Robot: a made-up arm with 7 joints.
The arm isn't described. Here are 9 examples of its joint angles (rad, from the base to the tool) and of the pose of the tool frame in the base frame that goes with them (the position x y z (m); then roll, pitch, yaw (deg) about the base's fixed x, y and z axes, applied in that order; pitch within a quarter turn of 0, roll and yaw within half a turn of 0).
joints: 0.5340 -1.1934 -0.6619 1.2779 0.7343 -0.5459 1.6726
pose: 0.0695 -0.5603 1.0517 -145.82 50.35 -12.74
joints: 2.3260 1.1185 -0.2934 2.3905 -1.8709 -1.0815 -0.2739
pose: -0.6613 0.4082 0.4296 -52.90 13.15 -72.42
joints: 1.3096 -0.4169 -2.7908 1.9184 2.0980 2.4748 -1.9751
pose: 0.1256 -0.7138 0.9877 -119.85 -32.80 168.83
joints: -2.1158 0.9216 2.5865 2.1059 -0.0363 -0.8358 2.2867
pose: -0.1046 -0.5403 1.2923 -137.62 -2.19 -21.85
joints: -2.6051 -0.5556 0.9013 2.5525 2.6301 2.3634 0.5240
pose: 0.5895 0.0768 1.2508 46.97 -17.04 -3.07
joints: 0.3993 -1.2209 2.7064 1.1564 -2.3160 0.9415 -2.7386
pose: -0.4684 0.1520 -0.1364 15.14 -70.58 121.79
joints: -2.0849 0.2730 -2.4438 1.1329 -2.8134 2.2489 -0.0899
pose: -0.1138 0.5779 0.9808 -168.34 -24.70 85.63
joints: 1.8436 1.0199 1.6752 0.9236 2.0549 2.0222 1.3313
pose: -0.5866 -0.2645 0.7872 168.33 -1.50 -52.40
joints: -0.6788 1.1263 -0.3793 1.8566 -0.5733 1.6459 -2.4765
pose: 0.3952 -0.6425 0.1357 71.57 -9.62 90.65
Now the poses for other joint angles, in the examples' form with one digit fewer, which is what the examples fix.
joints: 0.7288 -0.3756 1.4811 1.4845 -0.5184 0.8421 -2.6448
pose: -0.649 0.494 0.806 45.2 44.9 -42.0
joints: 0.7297 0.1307 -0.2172 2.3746 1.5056 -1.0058 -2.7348
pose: 0.395 0.038 1.244 -127.6 -48.9 84.4
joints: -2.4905 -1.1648 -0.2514 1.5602 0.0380 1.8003 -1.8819
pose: -0.049 0.020 1.208 -54.1 0.3 -45.8
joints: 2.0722 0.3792 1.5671 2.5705 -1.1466 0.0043 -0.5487
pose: -0.332 -0.053 1.511 -144.9 -17.9 -67.9
